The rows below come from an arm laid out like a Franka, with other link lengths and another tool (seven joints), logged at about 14 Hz.
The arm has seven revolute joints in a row. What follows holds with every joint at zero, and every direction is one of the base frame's.
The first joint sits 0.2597 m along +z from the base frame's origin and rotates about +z.
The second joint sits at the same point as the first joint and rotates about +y.
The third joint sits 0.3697 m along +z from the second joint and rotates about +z.
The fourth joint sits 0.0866 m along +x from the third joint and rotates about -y.
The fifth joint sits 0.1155 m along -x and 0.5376 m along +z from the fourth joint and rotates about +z.
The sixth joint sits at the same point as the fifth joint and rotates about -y.
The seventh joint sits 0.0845 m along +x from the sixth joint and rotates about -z.
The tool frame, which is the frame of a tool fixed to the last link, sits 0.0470 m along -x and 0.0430 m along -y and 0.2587 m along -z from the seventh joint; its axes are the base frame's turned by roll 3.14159, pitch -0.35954 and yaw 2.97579 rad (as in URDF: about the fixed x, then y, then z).
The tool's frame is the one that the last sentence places.
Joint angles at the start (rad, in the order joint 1, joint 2, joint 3, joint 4, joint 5, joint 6, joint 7):
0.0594, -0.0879, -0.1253, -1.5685, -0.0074, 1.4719, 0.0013
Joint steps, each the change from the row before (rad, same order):
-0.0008, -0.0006, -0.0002, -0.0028, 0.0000, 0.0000, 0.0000
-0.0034, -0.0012, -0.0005, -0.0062, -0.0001, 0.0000, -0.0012
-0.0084, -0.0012, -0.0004, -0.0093, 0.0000, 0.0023, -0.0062
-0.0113, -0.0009, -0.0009, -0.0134, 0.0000, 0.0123, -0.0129
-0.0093, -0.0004, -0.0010, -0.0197, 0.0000, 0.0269, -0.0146
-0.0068, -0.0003, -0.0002, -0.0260, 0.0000, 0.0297, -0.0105
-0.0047, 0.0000, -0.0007, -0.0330, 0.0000, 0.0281, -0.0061
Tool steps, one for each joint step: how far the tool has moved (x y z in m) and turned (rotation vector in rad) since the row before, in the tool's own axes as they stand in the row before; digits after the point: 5 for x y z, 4 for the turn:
-0.00009, -0.00070, 0.00126, -0.0001, 0.0022, 0.0010
-0.00039, -0.00264, 0.00279, -0.0003, 0.0050, 0.0027
-0.00171, -0.00574, 0.00407, -0.0003, 0.0058, 0.0026
-0.00497, -0.00773, 0.00511, -0.0001, 0.0002, -0.0009
-0.00899, -0.00620, 0.00715, 0.0003, -0.0075, -0.0047
-0.00962, -0.00410, 0.01079, 0.0007, -0.0040, -0.0037
-0.00925, -0.00317, 0.01563, 0.0008, 0.0049, -0.0007

